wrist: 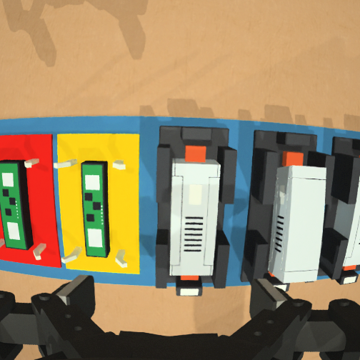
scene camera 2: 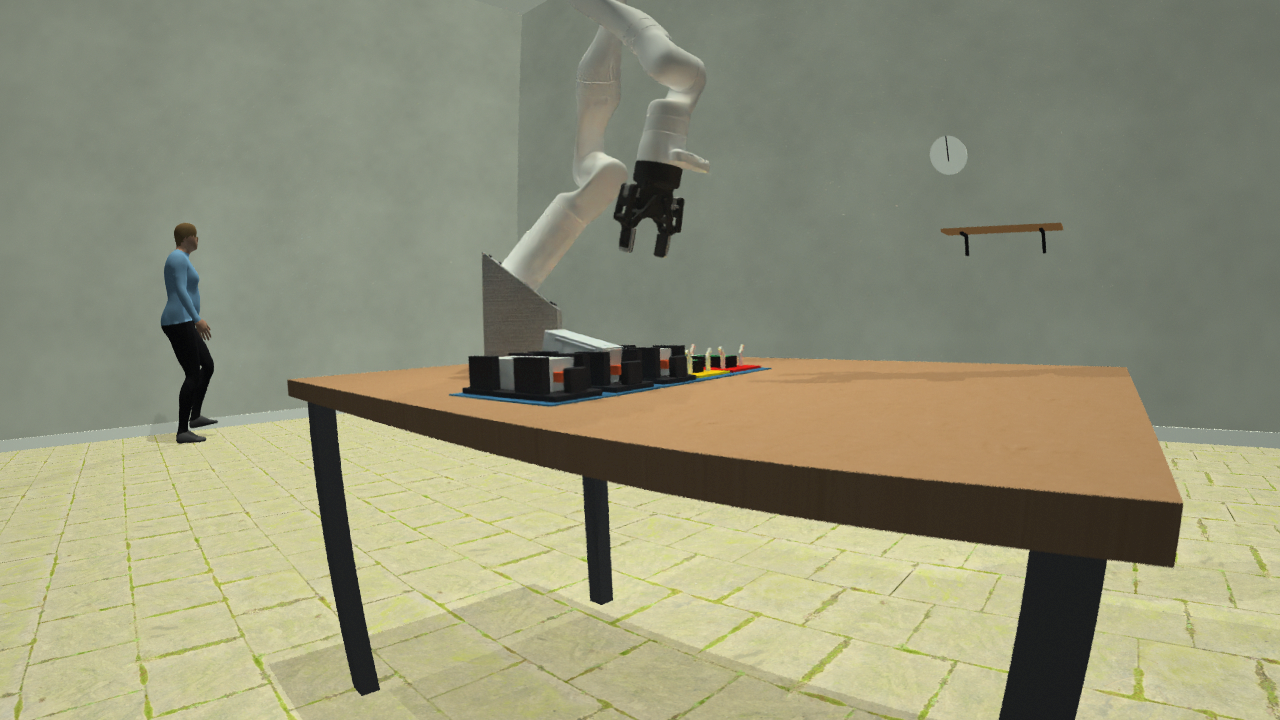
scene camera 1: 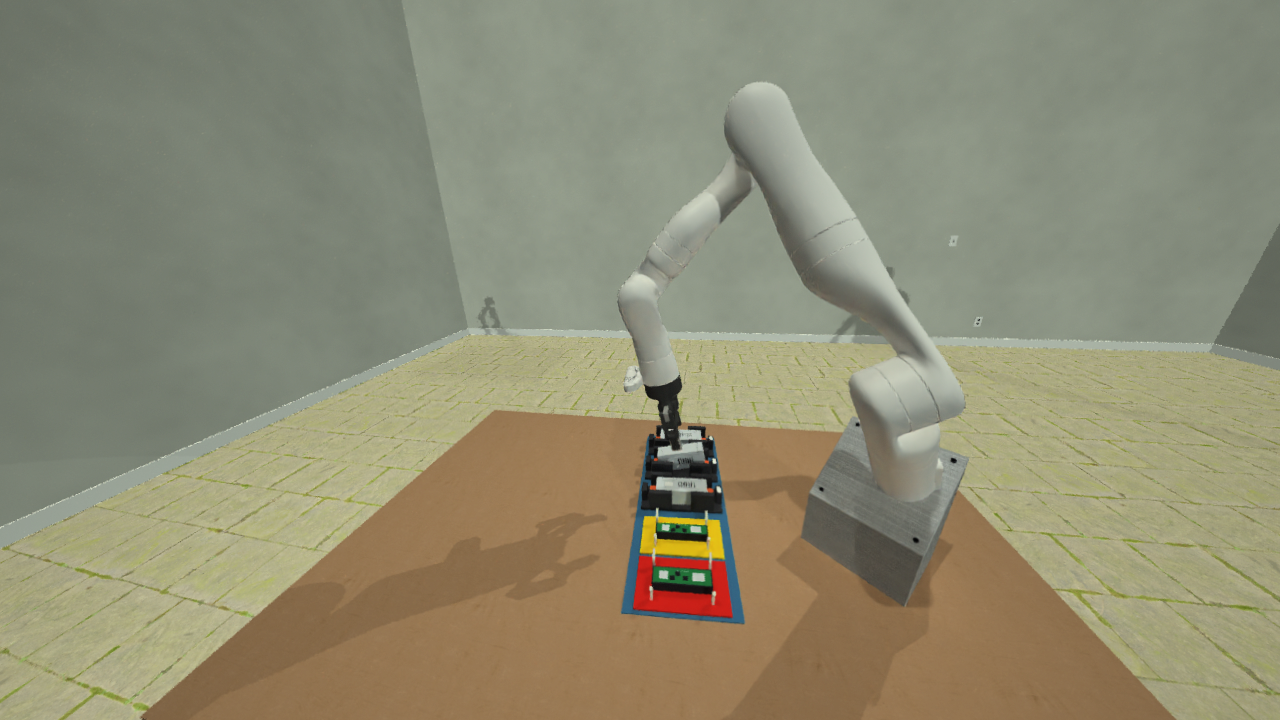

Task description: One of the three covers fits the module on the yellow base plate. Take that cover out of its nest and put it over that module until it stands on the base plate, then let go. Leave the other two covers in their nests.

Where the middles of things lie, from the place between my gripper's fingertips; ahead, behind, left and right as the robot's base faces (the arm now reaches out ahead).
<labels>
My hand is 19 cm above the yellow base plate (scene camera 1: 681,548), 8 cm to the right of it and 3 cm past it. Round my hand: red base plate (scene camera 1: 663,601): 19 cm below, 18 cm to the left, 6 cm behind.
</labels>
